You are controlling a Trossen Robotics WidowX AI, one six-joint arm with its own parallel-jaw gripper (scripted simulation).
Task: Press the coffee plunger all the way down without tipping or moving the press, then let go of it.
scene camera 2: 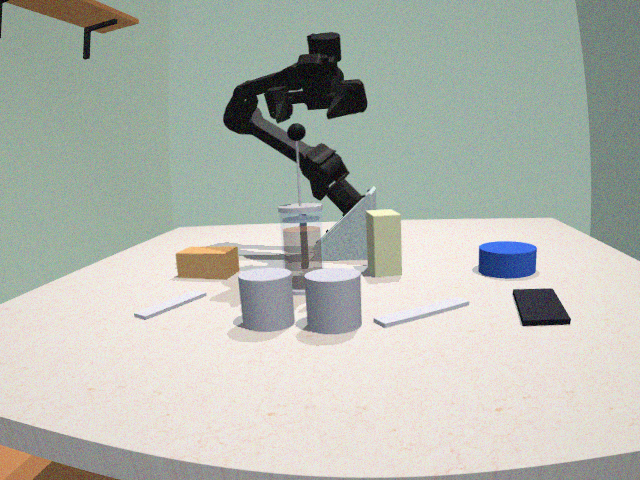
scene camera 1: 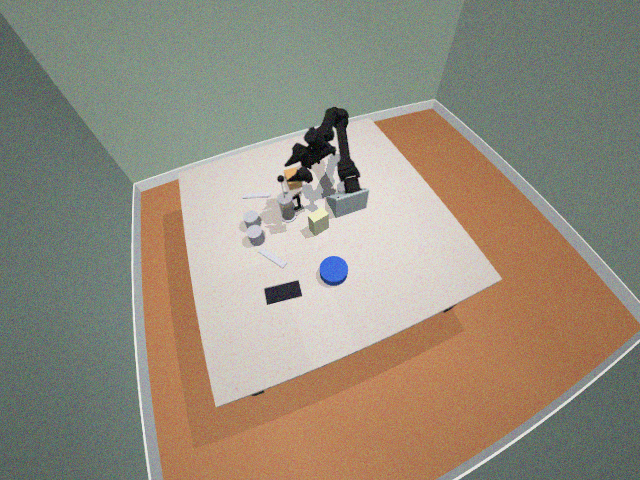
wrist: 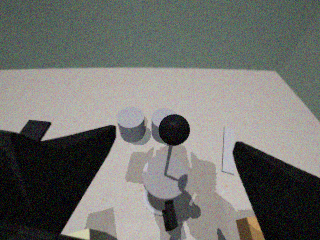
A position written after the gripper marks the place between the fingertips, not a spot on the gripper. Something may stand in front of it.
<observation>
The gripper (scene camera 2: 302, 118) is open, with nothing in its grasp. Further things: a coffee press (scene camera 2: 301, 229), an orange block (scene camera 2: 220, 263), a blue disc (scene camera 2: 505, 259) and a pale yellow block (scene camera 2: 383, 226).
The coffee press shows as well in the wrist view (wrist: 164, 177). The gripper is seen too in scene camera 1 (scene camera 1: 286, 173) and in the wrist view (wrist: 174, 139). The wrist view misses the blue disc: it is out of frame.
</observation>
